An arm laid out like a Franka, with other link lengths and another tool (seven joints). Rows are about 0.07 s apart.
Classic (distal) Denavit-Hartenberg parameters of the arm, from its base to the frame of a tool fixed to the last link. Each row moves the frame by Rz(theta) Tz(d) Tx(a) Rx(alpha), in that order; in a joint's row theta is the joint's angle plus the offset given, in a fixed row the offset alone. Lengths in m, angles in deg.
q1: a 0, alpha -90, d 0.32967, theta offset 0
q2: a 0, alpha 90, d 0, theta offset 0
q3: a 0.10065, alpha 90, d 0.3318, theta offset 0
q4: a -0.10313, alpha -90, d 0, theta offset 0
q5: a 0, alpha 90, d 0.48, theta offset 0
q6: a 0.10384, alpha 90, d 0, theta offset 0
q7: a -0.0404, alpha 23.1, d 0.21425, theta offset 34
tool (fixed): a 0, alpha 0, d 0.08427, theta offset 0
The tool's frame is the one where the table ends.
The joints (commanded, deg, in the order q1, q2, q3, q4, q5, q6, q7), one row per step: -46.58, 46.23, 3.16, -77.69, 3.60, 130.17, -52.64; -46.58, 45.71, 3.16, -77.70, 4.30, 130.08, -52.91; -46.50, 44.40, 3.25, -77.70, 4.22, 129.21, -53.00; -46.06, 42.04, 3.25, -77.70, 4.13, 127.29, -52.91; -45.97, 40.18, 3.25, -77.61, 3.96, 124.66, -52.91; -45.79, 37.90, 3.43, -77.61, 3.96, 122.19, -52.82
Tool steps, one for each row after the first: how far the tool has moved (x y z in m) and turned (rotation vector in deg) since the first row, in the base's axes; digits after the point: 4 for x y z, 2 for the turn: 0.0030, -0.0002, 0.0079, 0.08, -0.68, -0.11; 0.0061, -0.0002, 0.0261, -0.26, -0.99, 0.26; 0.0115, 0.0038, 0.0582, -0.63, -1.24, 0.85; 0.0089, 0.0080, 0.0826, -0.26, -0.67, 1.28; 0.0097, 0.0149, 0.1128, -0.06, -0.61, 1.75
